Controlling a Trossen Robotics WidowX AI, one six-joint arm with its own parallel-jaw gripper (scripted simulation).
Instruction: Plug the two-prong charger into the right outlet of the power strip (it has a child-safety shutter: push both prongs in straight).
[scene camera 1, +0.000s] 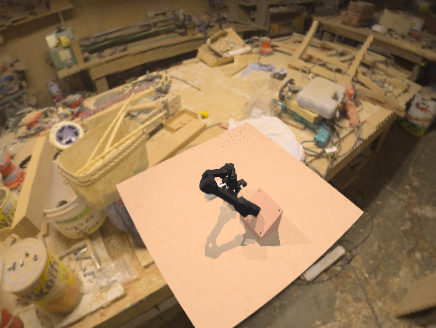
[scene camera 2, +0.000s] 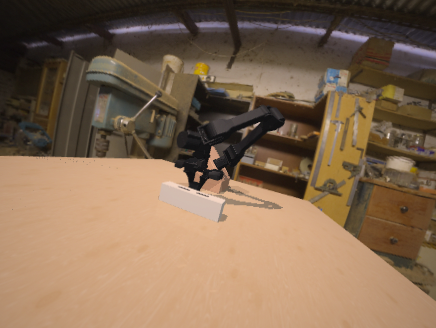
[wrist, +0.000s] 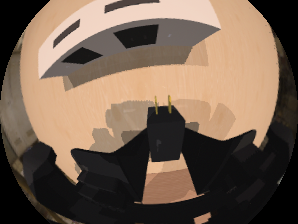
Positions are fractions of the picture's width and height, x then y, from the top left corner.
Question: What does the gripper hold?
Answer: A two-prong charger.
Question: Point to the gripper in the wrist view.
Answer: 0.55, 0.58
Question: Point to the gripper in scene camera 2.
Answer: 0.45, 0.58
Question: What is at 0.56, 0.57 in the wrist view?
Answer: A two-prong charger.
